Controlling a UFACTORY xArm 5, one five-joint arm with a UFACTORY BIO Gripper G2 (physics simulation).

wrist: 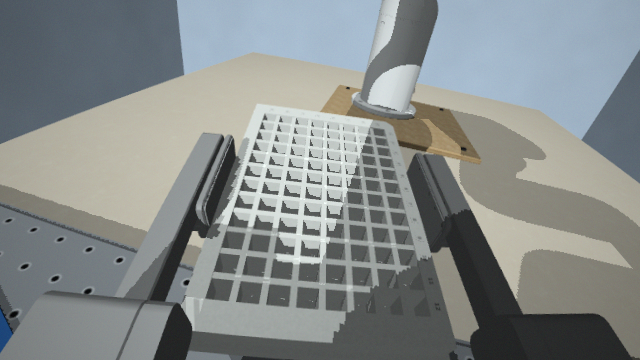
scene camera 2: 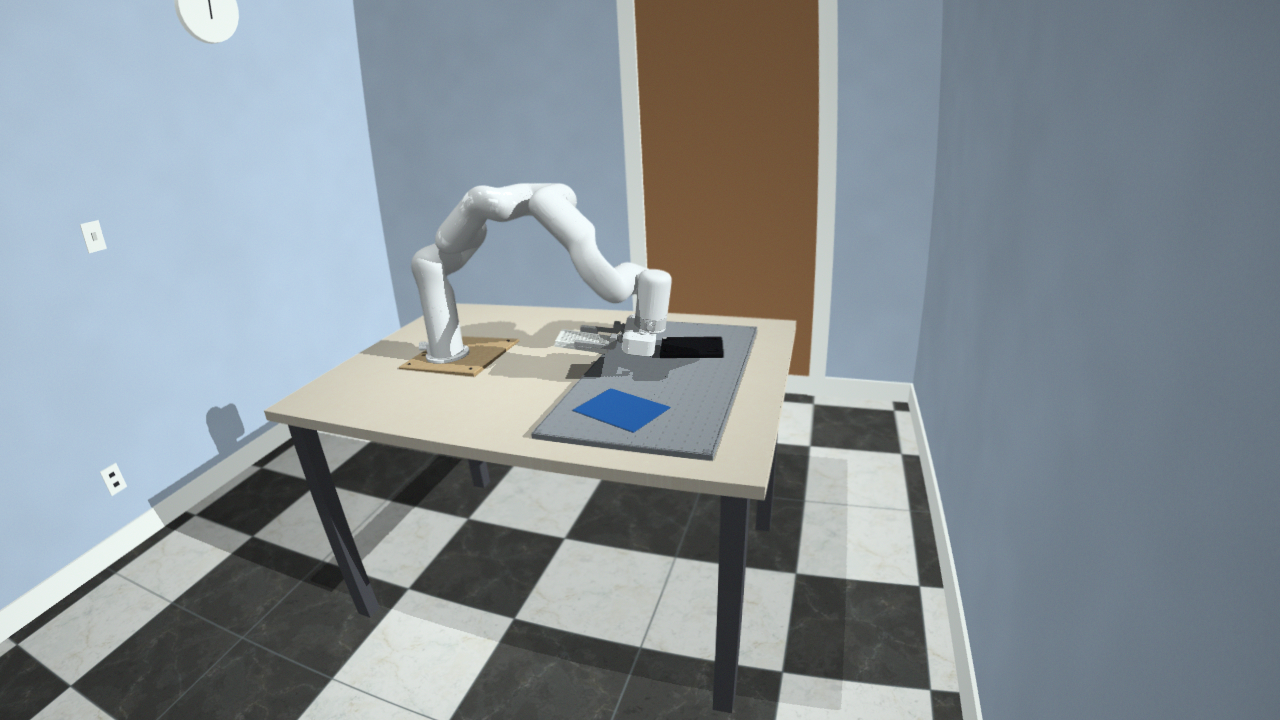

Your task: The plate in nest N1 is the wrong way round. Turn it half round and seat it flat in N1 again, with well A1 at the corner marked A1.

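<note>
My gripper (wrist: 324, 157). White well plate (scene camera 2: 566, 338), also (wrist: 317, 239). Black nest (scene camera 2: 685, 347). Blue square sheet (scene camera 2: 623, 410).
</note>
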